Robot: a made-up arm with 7 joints.
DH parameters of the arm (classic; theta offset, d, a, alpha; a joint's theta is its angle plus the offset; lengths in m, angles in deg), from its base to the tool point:
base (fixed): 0 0.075 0 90
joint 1: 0 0.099 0.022 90
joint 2: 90 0.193 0.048 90
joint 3: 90 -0.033 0.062 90
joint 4: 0 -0.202 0.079 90
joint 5: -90 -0.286 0.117 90
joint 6: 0 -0.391 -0.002 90
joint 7: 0 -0.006 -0.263 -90
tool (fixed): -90 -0.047 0 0
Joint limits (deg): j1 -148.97..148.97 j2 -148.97..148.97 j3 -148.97..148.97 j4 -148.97..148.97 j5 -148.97..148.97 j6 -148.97..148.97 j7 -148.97..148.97
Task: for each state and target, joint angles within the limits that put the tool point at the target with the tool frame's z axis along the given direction. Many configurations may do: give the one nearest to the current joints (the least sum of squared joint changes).
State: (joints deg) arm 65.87 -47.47 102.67 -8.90 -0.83 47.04 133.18
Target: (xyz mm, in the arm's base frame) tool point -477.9 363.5 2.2 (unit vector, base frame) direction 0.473 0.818 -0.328
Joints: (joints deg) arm 65.75 -44.93 115.94 -1.24 15.91 37.15 122.27
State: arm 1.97 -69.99 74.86 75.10 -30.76 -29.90 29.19
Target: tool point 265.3 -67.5 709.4 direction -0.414 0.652 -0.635
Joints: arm 0.80 -62.27 93.48 79.78 -80.73 -43.58 54.41
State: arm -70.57 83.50 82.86 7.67 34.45 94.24 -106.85
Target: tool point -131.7 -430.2 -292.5 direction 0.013 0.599 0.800
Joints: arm -95.96 86.23 75.62 6.50 56.36 144.57 -77.21
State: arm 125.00 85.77 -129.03 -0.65 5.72 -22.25 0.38
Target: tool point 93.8 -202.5 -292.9 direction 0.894 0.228 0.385
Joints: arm 116.71 125.52 -147.21 10.07 9.00 2.45 -33.68
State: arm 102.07 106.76 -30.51 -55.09 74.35 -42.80 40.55
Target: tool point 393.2 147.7 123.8 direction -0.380 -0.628 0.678
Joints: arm 131.64 115.74 -17.77 -56.92 73.44 -48.91 -1.29
